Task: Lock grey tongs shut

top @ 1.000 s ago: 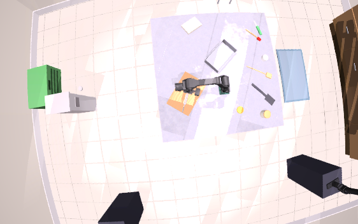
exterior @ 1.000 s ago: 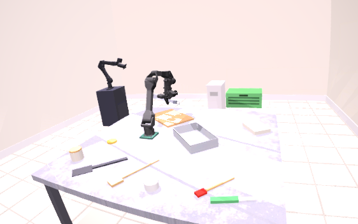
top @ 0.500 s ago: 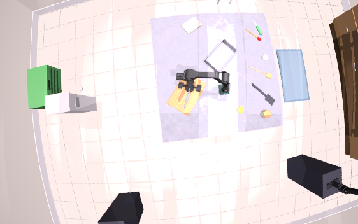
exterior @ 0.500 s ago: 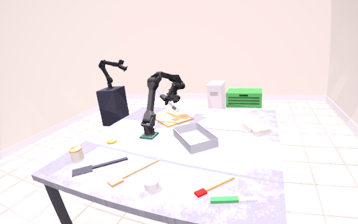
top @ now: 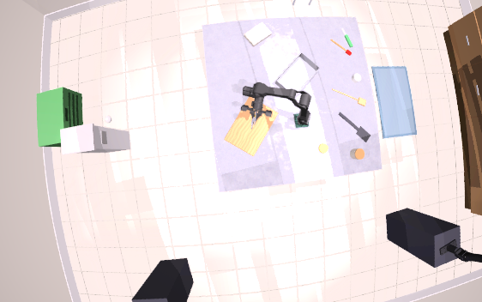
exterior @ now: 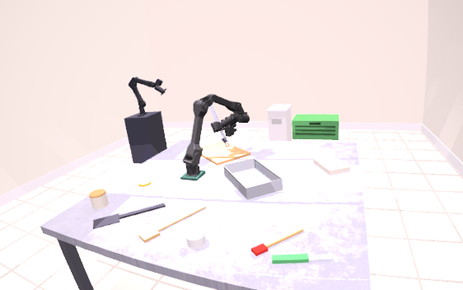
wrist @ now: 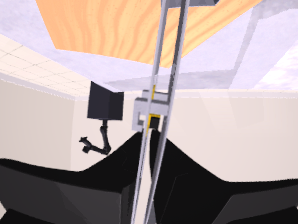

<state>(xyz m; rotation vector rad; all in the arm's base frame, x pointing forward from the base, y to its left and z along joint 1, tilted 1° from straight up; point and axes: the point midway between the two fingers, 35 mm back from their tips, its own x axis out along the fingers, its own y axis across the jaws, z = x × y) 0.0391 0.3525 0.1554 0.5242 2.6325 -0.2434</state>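
My gripper tip is now 150 mm above the wooden board and 10 mm short of it. The rest, counted from my gripper tip: grey roasting tin (400 mm to the right, 320 mm ahead, 130 mm below); then yellow disc (490 mm to the right, 240 mm behind, 150 mm below); then white block (700 mm ahead, 180 mm to the right, 140 mm below).
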